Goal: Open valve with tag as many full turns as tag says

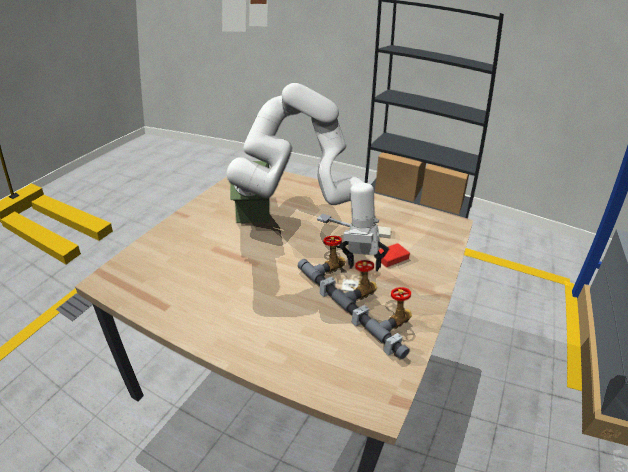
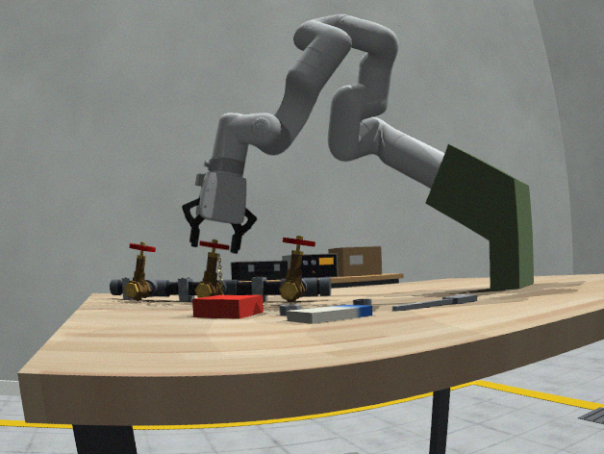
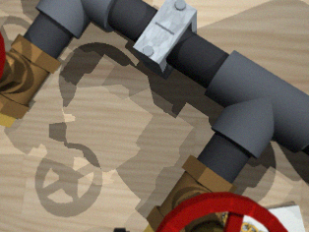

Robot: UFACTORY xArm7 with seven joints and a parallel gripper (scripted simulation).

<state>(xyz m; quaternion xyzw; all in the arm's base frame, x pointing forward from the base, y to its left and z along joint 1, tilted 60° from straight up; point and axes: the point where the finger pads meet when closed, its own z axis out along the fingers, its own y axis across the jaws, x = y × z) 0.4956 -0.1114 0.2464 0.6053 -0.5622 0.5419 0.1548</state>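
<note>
Now: the white tag 5 cm behind my hand, 4 cm to the left of it and 12 cm below it. From my hand the other things lie so: red block 11 cm ahead, 25 cm to the left, 11 cm below; then grey wrench 16 cm behind, 47 cm to the left, 12 cm below; then blue flat tool 4 cm ahead, 42 cm to the left, 12 cm below.
</note>
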